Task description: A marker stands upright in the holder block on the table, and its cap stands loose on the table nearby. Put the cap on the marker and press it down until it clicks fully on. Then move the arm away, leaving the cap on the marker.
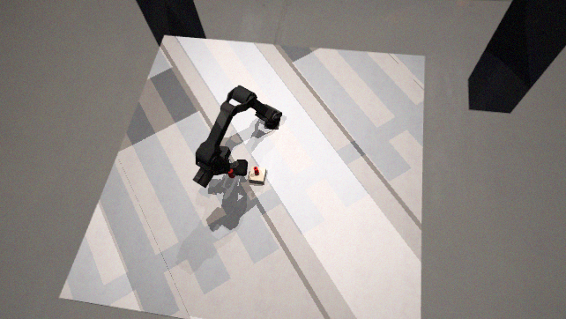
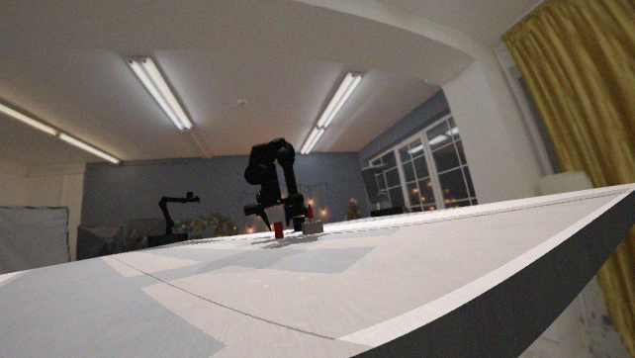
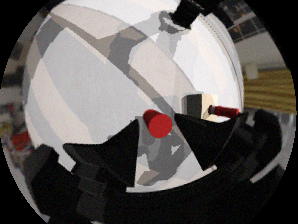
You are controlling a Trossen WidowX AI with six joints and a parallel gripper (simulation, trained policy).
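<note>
The red cap is right at my gripper tip. Also, from my gripper tip: pale holder block (110 mm to the left, 10 mm below); then red marker (110 mm to the left, 50 mm above).
</note>
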